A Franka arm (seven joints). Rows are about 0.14 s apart.
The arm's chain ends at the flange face. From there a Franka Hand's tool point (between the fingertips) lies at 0.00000 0.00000 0.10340 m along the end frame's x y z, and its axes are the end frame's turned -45 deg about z.
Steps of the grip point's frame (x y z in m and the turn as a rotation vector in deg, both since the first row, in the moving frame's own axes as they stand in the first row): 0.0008 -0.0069 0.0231 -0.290 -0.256 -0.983; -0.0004 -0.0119 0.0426 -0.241 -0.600 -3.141; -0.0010 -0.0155 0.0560 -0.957 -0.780 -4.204; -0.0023 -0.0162 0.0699 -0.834 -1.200 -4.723; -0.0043 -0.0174 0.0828 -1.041 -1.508 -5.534
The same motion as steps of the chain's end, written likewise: -0.0044 -0.0061 0.0231 -0.386 0.024 -0.983; -0.0083 -0.0092 0.0426 -0.595 -0.254 -3.141; -0.0120 -0.0125 0.0560 -1.228 0.125 -4.204; -0.0127 -0.0124 0.0699 -1.438 -0.259 -4.723; -0.0149 -0.0125 0.0829 -1.802 -0.330 -5.534
